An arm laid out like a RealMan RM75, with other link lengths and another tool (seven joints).
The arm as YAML. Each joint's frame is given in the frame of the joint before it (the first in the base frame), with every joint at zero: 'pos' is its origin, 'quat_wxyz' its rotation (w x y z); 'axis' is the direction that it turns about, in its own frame. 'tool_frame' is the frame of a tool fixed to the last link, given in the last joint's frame.
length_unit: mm
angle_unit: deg
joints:
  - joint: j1
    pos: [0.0, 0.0, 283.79]
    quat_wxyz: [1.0, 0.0, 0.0, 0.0]
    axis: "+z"
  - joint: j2
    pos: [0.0, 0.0, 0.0]
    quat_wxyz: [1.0, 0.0, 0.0, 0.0]
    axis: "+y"
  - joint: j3
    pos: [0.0, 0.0, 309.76]
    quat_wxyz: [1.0, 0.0, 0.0, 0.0]
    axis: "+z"
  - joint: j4
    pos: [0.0, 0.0, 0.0]
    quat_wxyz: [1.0, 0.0, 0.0, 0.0]
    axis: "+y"
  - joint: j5
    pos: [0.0, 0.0, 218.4]
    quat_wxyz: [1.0, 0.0, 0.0, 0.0]
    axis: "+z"
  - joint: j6
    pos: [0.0, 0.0, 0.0]
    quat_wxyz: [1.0, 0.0, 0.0, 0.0]
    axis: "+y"
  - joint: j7
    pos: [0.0, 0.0, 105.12]
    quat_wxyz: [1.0, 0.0, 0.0, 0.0]
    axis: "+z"
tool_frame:
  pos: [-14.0, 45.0, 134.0]
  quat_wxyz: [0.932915, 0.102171, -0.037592, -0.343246]
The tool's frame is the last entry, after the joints.
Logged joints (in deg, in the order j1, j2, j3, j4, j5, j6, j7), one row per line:
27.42, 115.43, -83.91, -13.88, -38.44, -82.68, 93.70
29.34, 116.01, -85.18, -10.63, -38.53, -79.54, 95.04
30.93, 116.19, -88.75, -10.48, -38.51, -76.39, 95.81
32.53, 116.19, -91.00, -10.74, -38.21, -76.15, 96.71
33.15, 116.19, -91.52, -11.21, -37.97, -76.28, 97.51
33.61, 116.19, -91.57, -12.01, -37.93, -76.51, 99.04
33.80, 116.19, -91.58, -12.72, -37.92, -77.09, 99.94
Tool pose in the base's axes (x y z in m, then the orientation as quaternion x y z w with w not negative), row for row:
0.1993, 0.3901, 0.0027, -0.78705, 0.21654, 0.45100, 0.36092
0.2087, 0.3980, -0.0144, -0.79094, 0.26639, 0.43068, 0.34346
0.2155, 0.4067, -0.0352, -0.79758, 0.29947, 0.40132, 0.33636
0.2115, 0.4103, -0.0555, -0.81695, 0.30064, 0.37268, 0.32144
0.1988, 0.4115, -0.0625, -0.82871, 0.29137, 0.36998, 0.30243
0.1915, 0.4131, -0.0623, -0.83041, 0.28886, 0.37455, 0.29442
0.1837, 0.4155, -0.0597, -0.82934, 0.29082, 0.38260, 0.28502
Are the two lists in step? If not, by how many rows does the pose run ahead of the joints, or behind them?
The pose runs 1 row behind the joints: the pose in row i belongs to the joints in row i - 1.
